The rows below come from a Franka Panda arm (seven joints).
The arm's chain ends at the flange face. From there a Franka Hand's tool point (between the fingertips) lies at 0.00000 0.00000 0.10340 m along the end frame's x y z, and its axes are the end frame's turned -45 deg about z.
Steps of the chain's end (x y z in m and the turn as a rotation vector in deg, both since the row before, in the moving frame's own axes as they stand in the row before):
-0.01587, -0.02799, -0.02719, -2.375, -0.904, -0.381
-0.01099, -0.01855, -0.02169, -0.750, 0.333, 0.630
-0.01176, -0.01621, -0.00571, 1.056, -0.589, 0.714
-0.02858, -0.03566, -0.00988, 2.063, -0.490, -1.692
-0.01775, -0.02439, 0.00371, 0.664, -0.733, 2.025
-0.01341, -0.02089, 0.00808, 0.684, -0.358, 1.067
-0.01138, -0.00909, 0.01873, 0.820, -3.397, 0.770
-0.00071, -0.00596, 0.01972, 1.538, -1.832, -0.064
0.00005, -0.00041, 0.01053, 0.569, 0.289, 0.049
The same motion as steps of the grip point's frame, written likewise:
0.00439, -0.02912, -0.02729, -1.040, -2.319, -0.381
0.00481, -0.01951, -0.02170, -0.766, -0.295, 0.630
0.00376, -0.02187, -0.00573, 1.163, 0.330, 0.714
0.00696, -0.04871, -0.00995, 1.805, 1.112, -1.692
0.00464, -0.03158, 0.00369, 0.988, -0.049, 2.025
0.00572, -0.02558, 0.00807, 0.737, 0.231, 1.067
-0.00487, -0.01987, 0.01854, 2.982, -1.822, 0.770
0.00333, -0.00902, 0.01963, 2.383, -0.208, -0.064
0.00142, -0.00061, 0.01052, 0.198, 0.607, 0.049

